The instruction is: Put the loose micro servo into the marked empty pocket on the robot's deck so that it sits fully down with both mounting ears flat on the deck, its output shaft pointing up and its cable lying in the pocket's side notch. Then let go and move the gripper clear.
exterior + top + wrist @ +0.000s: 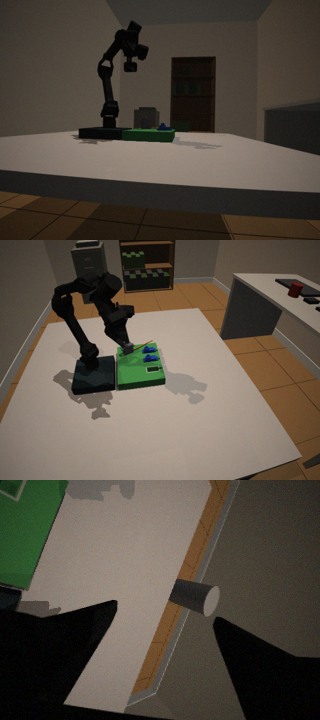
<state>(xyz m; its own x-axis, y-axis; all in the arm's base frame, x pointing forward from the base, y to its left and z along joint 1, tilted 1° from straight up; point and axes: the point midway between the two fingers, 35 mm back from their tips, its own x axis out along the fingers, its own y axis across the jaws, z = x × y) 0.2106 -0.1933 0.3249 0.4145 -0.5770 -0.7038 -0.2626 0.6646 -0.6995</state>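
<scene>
My gripper tip is 32 cm above the green deck, 24 cm to the right of it and 1 cm past it.
</scene>
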